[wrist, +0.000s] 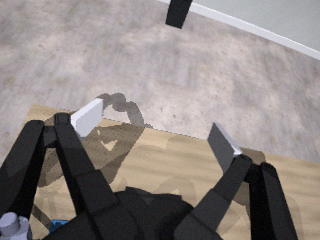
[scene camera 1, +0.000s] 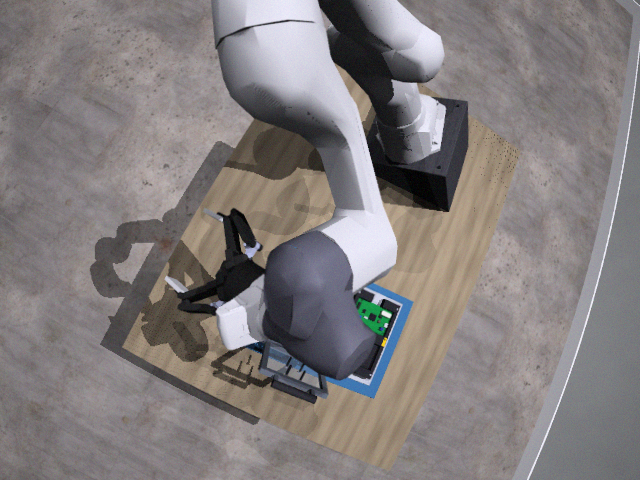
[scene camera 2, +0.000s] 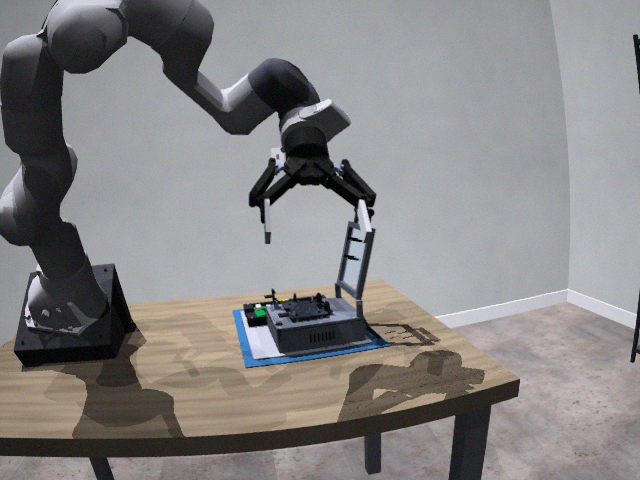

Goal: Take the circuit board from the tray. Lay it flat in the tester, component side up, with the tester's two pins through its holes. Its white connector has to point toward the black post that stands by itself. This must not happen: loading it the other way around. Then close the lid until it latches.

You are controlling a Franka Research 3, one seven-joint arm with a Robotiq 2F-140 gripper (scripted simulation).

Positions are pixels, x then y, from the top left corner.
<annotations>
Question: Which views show my gripper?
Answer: The wrist view, scene camera 1 and scene camera 2: all of them.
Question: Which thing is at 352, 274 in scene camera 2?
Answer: A tester lid.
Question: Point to a green circuit board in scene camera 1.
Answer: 377, 318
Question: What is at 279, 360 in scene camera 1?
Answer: A tester lid.
</annotations>
